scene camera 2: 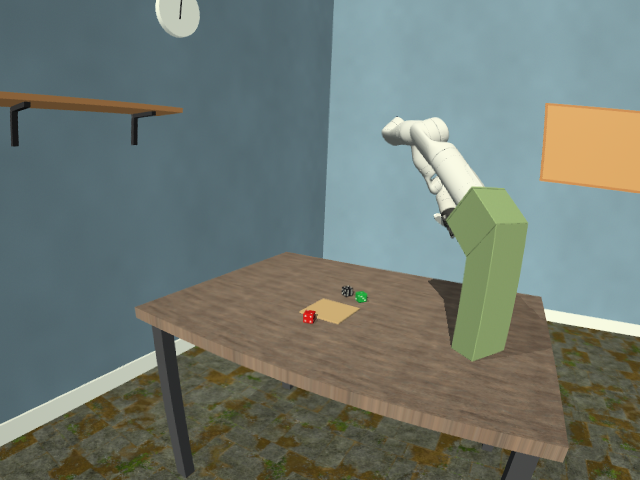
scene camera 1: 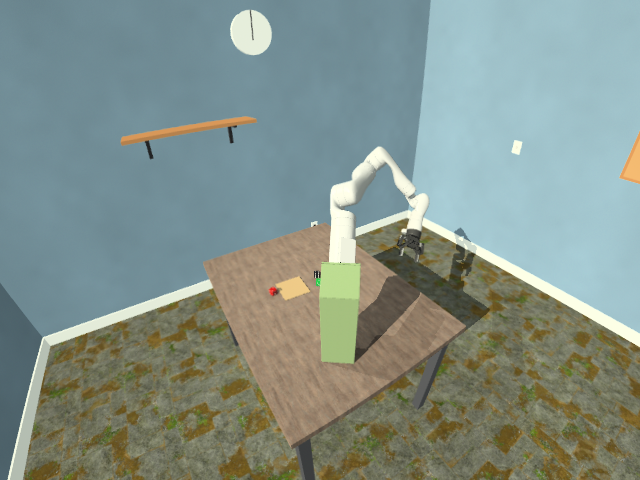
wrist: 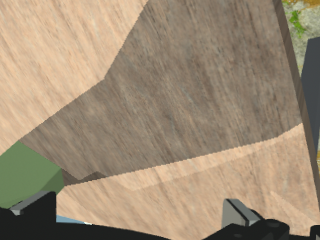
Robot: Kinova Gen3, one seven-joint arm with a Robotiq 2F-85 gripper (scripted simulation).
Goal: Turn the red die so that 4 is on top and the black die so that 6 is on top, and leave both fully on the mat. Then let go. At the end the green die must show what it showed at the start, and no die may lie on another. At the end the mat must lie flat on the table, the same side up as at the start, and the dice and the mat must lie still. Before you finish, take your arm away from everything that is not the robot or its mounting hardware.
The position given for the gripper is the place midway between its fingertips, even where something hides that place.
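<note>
The wrist view shows the gripper (wrist: pixel 138 215), but the tan mat is out of frame in the wrist view. Scene camera 2 does show the mat (scene camera 2: pixel 331 311).
</note>
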